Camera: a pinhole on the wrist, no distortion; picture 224 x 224 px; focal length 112.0 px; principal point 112.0 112.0 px. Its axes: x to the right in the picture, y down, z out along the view. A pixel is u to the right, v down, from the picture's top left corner.
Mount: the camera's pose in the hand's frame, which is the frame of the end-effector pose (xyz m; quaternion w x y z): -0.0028 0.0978 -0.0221 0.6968 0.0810 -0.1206 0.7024
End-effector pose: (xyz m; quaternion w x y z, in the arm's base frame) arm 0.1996 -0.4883 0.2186 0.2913 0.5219 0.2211 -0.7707
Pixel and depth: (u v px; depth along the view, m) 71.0 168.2 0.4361
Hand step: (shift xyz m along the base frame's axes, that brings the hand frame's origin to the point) -0.2805 -0.0345 0.3537
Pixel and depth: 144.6 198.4 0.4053
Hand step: -0.0954 -0.2429 0.4491
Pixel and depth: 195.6 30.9 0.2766
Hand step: -0.1141 -0.3999 -0.0633
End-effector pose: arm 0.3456 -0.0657 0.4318 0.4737 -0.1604 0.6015 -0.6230
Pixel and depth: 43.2 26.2 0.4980
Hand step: -0.0111 -0.5698 0.2593
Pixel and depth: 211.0 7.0 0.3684
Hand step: 0.3035 -0.4595 -0.2937
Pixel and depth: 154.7 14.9 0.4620
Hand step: 0.2488 -0.5600 -0.1486
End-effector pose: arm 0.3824 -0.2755 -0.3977 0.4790 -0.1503 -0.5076 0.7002
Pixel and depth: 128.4 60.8 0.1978
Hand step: -0.1998 -0.0414 0.0408
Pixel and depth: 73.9 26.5 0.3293
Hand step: -0.2542 0.0373 0.2730
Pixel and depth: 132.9 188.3 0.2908
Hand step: -0.1089 -0.3283 -0.0034
